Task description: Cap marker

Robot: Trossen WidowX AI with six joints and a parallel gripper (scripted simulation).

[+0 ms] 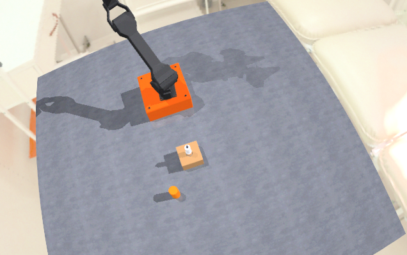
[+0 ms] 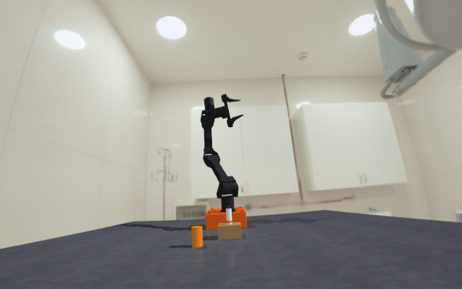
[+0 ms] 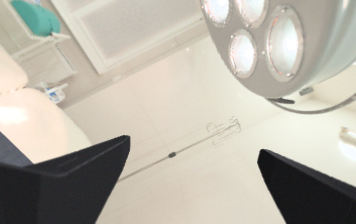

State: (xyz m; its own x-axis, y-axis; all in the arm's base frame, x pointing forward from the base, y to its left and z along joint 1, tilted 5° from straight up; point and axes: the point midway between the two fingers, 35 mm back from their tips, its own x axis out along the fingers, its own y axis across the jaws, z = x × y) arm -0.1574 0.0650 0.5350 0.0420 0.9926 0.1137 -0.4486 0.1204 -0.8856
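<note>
Now: gripper tip 48 cm short of the orange cap, 15 cm to the left of it and 59 cm above it. The rest, counted from my gripper tip: tan holder block 36 cm ahead, 7 cm to the right, 60 cm below; white marker 36 cm ahead, 7 cm to the right, 54 cm below.
</note>
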